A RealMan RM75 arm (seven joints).
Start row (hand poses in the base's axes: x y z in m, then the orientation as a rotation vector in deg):
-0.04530 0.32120 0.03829 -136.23 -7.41 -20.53
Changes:
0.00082 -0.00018 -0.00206 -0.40 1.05 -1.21
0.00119 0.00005 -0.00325 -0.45 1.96 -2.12
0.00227 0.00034 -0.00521 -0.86 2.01 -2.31
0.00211 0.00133 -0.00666 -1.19 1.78 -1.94
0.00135 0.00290 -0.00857 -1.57 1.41 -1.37
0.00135 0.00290 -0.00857 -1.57 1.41 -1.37
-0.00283 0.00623 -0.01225 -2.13 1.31 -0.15
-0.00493 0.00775 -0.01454 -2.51 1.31 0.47
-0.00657 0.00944 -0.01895 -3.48 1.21 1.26
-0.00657 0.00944 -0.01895 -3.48 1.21 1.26
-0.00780 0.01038 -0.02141 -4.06 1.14 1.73
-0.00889 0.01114 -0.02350 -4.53 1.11 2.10
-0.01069 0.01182 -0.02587 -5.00 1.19 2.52
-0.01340 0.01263 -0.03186 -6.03 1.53 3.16
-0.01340 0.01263 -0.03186 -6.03 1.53 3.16
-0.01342 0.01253 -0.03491 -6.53 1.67 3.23
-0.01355 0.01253 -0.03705 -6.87 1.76 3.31
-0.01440 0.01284 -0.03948 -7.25 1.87 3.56
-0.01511 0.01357 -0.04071 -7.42 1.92 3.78
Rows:
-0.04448 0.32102 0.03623 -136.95 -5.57 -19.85
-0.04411 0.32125 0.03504 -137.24 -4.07 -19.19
-0.04303 0.32154 0.03308 -137.68 -3.90 -19.23
-0.04319 0.32253 0.03163 -137.92 -4.52 -19.33
-0.04395 0.32410 0.02972 -138.17 -5.44 -19.51
-0.04395 0.32410 0.02972 -138.17 -5.44 -19.51
-0.04813 0.32743 0.02604 -138.54 -7.06 -19.05
-0.05023 0.32895 0.02375 -138.83 -7.88 -18.76
-0.05187 0.33064 0.01934 -139.65 -9.08 -18.50
-0.05187 0.33064 0.01934 -139.65 -9.08 -18.50
-0.05310 0.33158 0.01688 -140.13 -9.80 -18.36
-0.05419 0.33234 0.01479 -140.53 -10.36 -18.22
-0.05599 0.33302 0.01242 -140.93 -10.94 -17.92
-0.05870 0.33383 0.00643 -141.88 -11.78 -17.19
-0.05870 0.33383 0.00643 -141.88 -11.78 -17.19
-0.05872 0.33373 0.00338 -142.38 -11.91 -16.98
-0.05885 0.33373 0.00124 -142.71 -12.04 -16.83
-0.05970 0.33404 -0.00119 -143.05 -12.37 -16.57
-0.06041 0.33477 -0.00242 -143.18 -12.66 -16.40

